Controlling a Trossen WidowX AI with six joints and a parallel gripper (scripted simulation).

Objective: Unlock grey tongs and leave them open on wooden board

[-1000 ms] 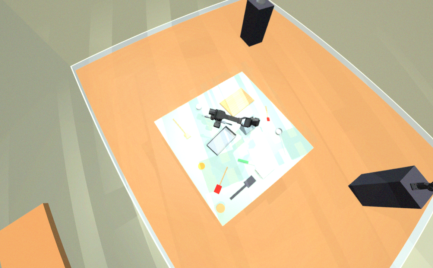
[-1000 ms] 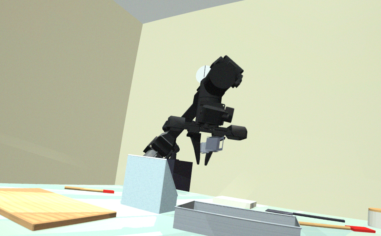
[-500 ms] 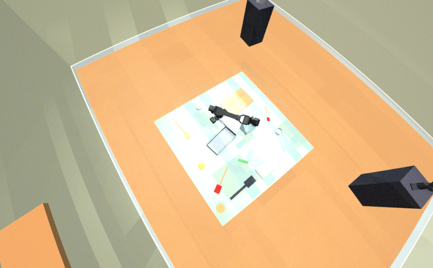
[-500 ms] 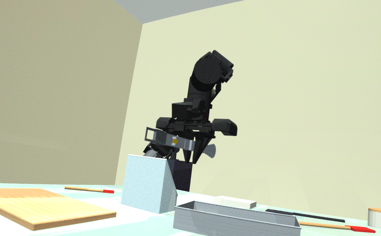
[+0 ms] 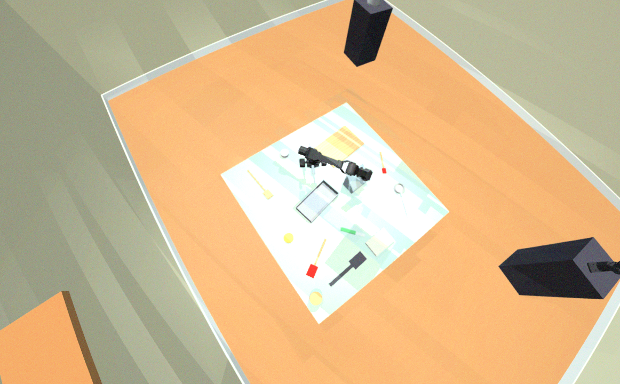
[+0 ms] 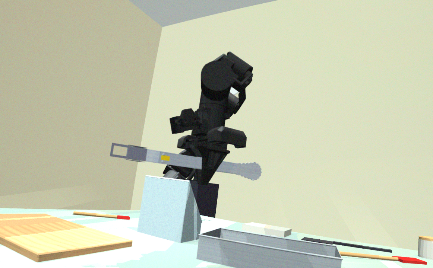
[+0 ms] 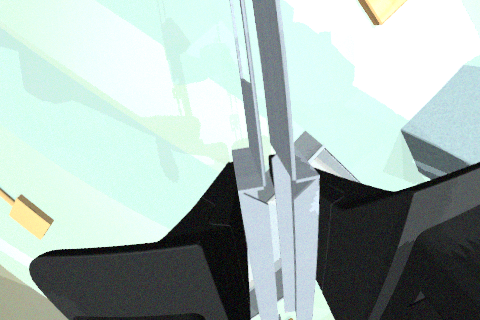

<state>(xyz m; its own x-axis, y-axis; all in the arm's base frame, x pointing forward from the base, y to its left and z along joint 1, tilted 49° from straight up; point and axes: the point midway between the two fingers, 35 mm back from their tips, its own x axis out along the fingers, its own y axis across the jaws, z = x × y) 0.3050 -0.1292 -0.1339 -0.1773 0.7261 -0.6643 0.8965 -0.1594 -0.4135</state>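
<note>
The wooden board lies 360 mm behind my gripper tip, 140 mm to the right of it and 160 mm below it. The rest, counted from my gripper tip: red-tipped brush 580 mm behind, 190 mm to the left, 160 mm below; yellow disc 380 mm ahead, 340 mm to the left, 160 mm below; grey roasting tin 60 mm ahead, 200 mm to the left, 140 mm below.
</note>
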